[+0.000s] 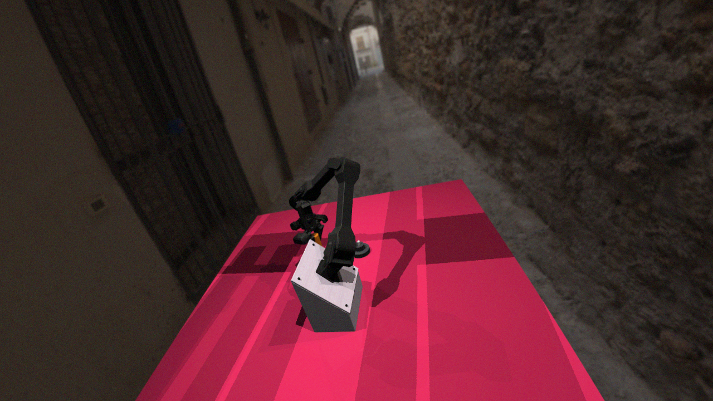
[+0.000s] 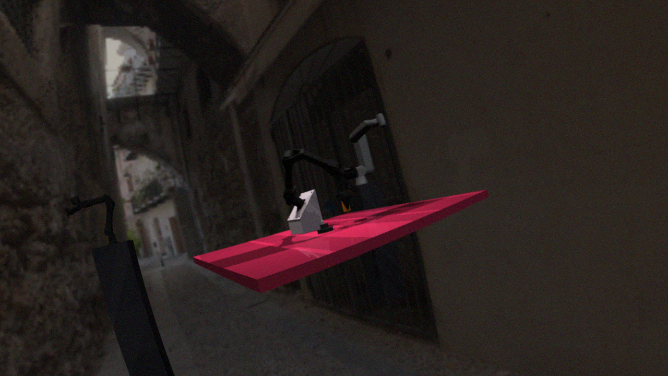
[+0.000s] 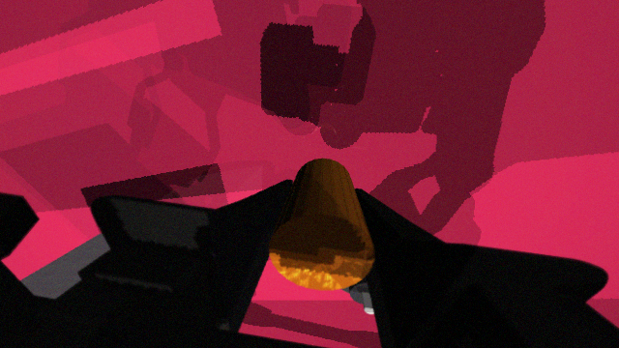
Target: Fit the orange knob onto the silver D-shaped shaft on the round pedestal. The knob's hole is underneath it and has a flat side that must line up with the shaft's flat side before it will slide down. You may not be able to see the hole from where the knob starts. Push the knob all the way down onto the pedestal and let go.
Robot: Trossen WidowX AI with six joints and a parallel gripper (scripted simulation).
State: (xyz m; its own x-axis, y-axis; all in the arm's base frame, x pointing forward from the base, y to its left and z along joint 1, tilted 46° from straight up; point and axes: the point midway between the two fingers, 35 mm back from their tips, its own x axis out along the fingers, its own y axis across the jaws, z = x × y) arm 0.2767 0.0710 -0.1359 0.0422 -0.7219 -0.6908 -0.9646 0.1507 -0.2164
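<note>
The dark round pedestal lies 30 mm ahead of my gripper tip, 170 mm to the right of it and 50 mm below it. The rest, counted from my gripper tip: orange knob (30 mm above).
</note>
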